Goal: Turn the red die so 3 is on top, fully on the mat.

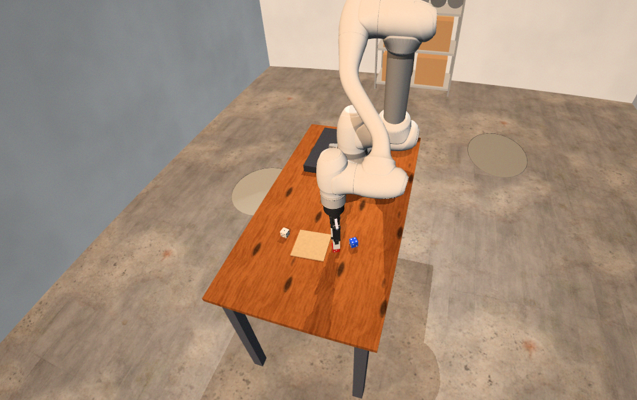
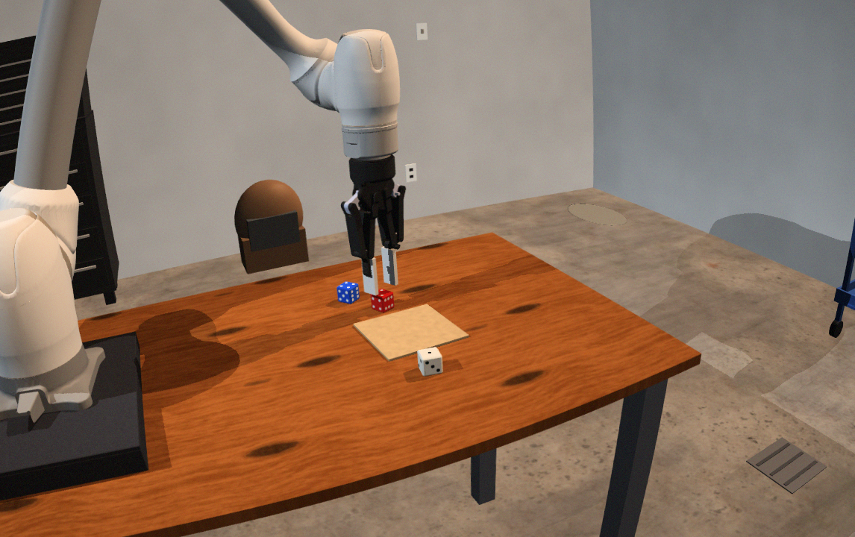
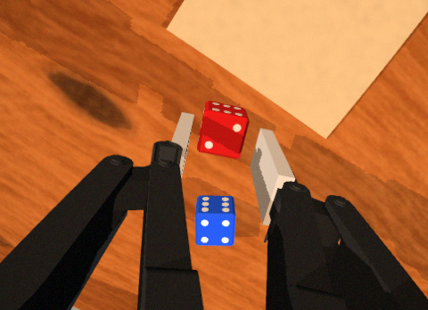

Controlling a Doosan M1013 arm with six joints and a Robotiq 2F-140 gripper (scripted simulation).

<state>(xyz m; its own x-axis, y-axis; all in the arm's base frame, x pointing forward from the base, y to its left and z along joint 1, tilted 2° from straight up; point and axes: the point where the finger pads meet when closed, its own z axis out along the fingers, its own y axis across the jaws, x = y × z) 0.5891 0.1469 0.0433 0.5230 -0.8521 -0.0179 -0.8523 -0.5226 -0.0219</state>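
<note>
My gripper is now 60 mm above the red die. Also, from my hand: tan mat: 100 mm to the right, 70 mm below, 20 mm ahead; white die: 230 mm to the right, 60 mm below, 10 mm ahead; blue die: 60 mm to the left, 60 mm below, 50 mm behind.
</note>
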